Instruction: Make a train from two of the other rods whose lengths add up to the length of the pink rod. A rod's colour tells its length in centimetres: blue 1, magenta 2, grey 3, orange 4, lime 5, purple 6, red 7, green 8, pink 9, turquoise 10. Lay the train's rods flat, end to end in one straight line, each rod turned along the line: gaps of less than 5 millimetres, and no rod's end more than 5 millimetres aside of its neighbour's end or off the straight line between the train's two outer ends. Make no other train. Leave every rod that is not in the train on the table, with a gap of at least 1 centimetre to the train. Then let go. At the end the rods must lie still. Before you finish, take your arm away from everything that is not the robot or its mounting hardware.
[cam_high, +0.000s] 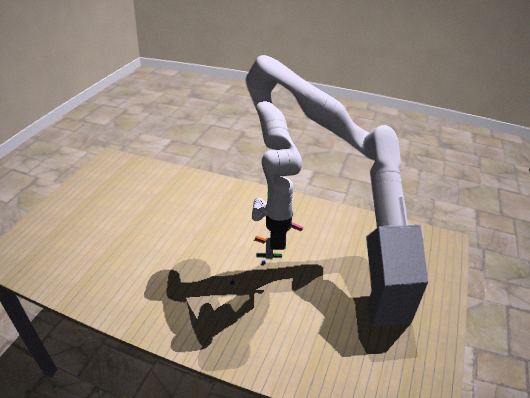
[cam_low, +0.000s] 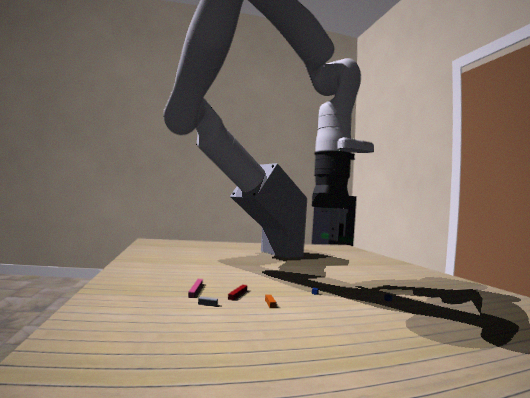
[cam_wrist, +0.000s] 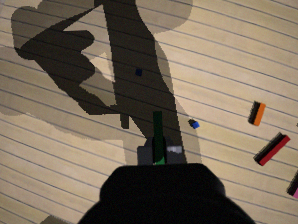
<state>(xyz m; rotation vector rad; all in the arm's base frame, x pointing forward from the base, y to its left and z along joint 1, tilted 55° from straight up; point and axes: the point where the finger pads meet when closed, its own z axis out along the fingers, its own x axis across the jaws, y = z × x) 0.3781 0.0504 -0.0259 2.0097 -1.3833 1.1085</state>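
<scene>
My gripper is now 60 mm short of the orange rod, 170 mm to the left of it and 110 mm above it. From my hand the other things lie so: grey rod: 40 mm ahead, 270 mm to the right, 110 mm below; then green rod: 10 mm below; then red rod: 210 mm to the right, 110 mm below.
</scene>
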